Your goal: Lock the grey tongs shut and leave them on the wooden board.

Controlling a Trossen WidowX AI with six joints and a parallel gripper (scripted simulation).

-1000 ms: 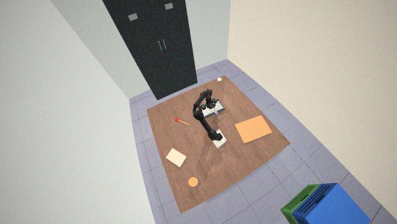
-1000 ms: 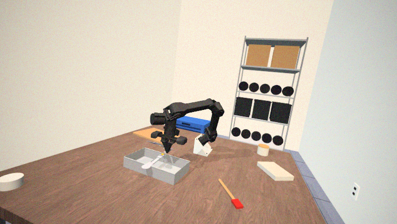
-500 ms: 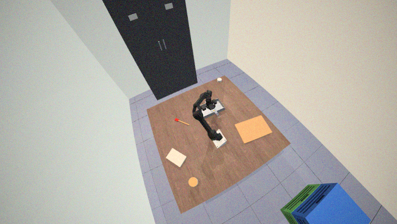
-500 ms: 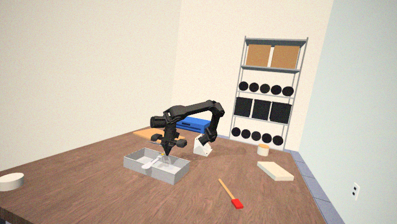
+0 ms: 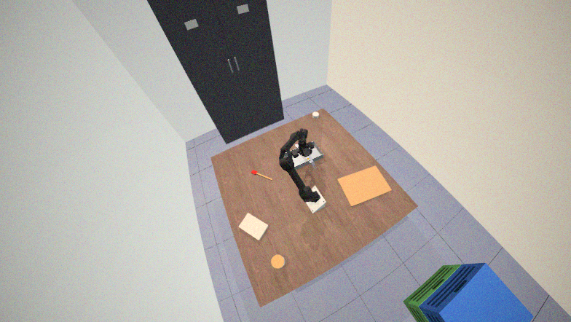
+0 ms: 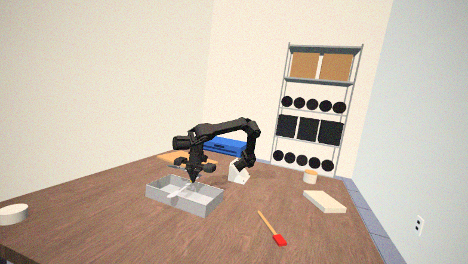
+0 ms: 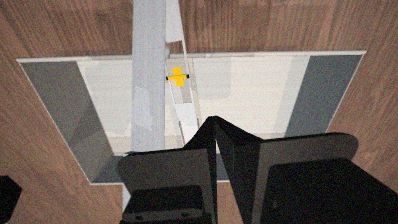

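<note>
My gripper tip is 3 cm short of the grey roasting tin, 2 cm to the left of it and 5 cm above it. From my gripper tip the other things lie so: red spatula (7 cm ahead, 38 cm to the left, 7 cm below); orange wooden board (45 cm behind, 29 cm to the right, 7 cm below); white round dish (42 cm ahead, 41 cm to the right, 6 cm below).
</note>
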